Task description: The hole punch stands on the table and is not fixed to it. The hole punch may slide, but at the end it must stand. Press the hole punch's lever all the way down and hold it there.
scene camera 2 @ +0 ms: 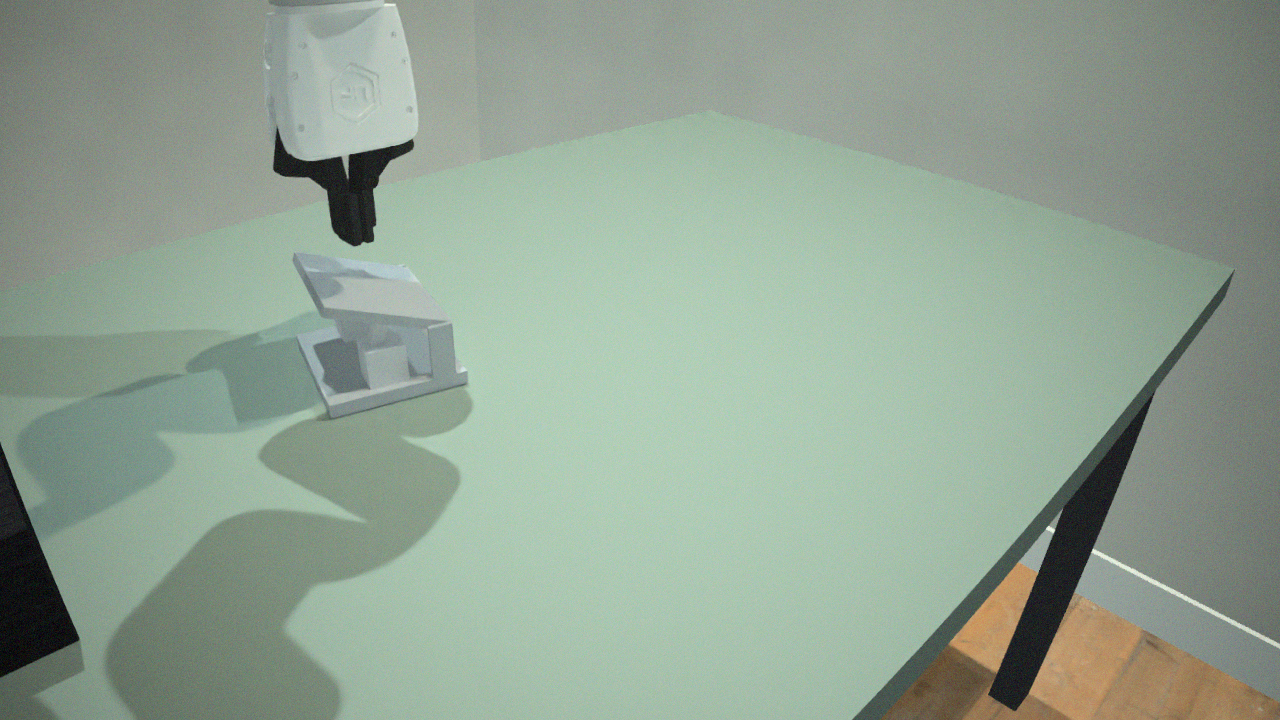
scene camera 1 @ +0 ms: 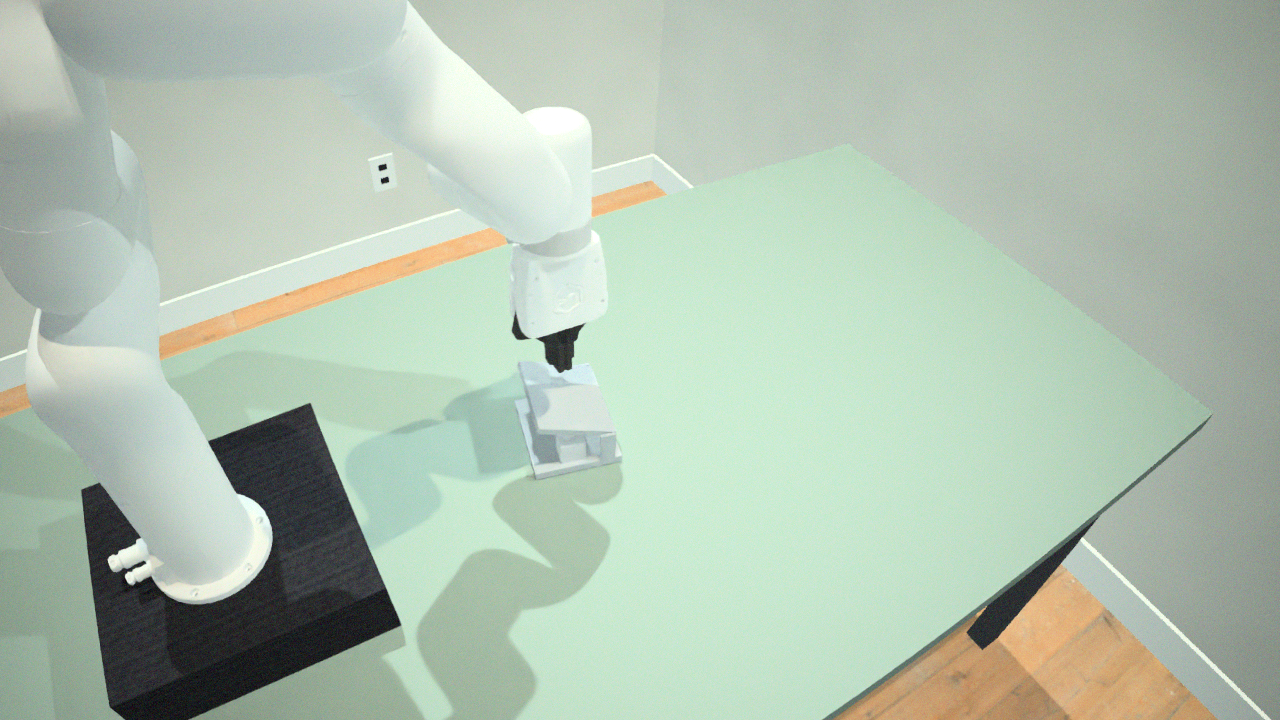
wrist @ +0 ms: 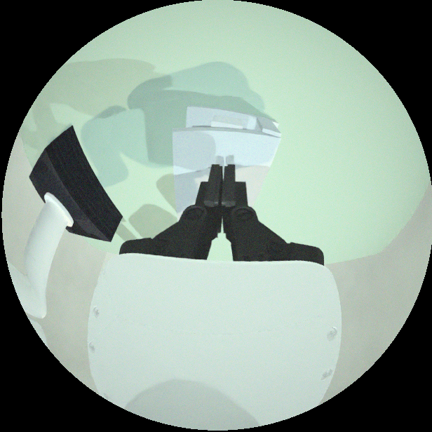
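Where they show: gripper, fingertip midpoint: [scene camera 2: 356, 240] [scene camera 1: 560, 364]; arm's base, link origin: [scene camera 1: 212, 548].
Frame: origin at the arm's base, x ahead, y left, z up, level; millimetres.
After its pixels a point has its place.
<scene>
The light grey hole punch [scene camera 1: 580, 466] {z -69, x 400, y -65 mm} [scene camera 2: 398, 394] {z -71, x 397, y -64 mm} [wrist: 200, 116] stands upright on the green table [scene camera 1: 805, 402] {z -78, x 704, y -132 mm} [scene camera 2: 716, 402] {z -78, x 560, y -229 mm} [wrist: 325, 125]. Its lever [scene camera 1: 572, 407] {z -10, x 414, y -26 mm} [scene camera 2: 384, 295] {z -11, x 418, y -26 mm} [wrist: 250, 145] is a wide plate, tilted up with its raised end toward the far side; a gap shows between the lever and the base. My gripper [scene camera 1: 561, 367] {z 18, x 424, y 17 mm} [scene camera 2: 355, 240] {z 18, x 424, y 17 mm} [wrist: 224, 180] is shut and empty, pointing down. In scene camera 2 its fingertips hang a little above the raised end, with a small gap. In the wrist view the fingers hide part of the lever.
The arm's black mounting block [scene camera 1: 295, 465] {z 0, x 110, y 56 mm} [scene camera 2: 26, 582] {z -30, x 126, y -133 mm} [wrist: 80, 180] stands to the left of the hole punch in scene camera 1. The arm reaches over the table from there. Grey walls stand behind the table.
</scene>
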